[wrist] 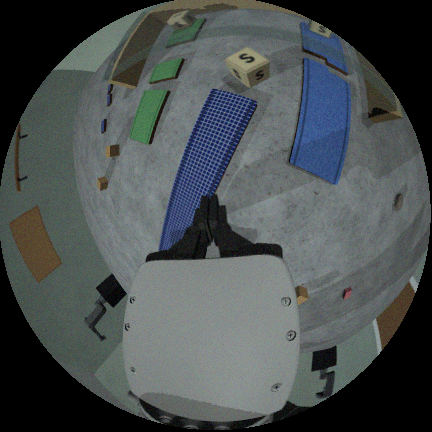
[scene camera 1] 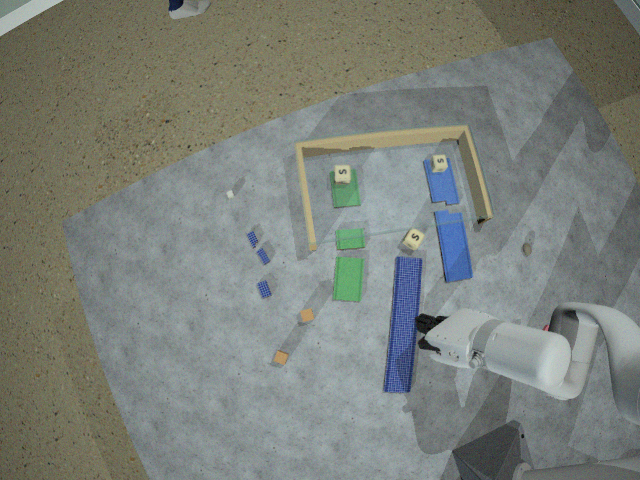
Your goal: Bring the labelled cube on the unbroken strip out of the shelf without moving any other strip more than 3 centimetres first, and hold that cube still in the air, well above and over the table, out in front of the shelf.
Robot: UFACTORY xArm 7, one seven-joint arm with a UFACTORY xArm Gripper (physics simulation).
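The unbroken dark blue checkered strip (scene camera 1: 405,315) (wrist: 210,140) lies flat in front of the shelf. Its labelled cube (scene camera 1: 413,239) (wrist: 247,66), marked S, rests turned on the table just off the strip's far end, at the shelf's open front. My gripper (scene camera 1: 422,324) (wrist: 211,205) is shut and empty, over the strip's right side near mid-length, apart from the cube. Another S cube (scene camera 1: 342,174) (wrist: 180,20) is on the rear green piece (scene camera 1: 345,193) of a strip in three pieces. A third (scene camera 1: 439,163) (wrist: 320,28) is on the rear piece (scene camera 1: 443,187) of the broken blue strip.
The shelf (scene camera 1: 382,138) has wooden back and side walls and a clear top, open toward me. The front blue piece (scene camera 1: 454,248) (wrist: 322,115) and front green piece (scene camera 1: 348,279) (wrist: 149,116) extend out of it. Small orange blocks (scene camera 1: 307,315) (scene camera 1: 280,357) lie left; a stone (scene camera 1: 526,249) (wrist: 398,201) lies right.
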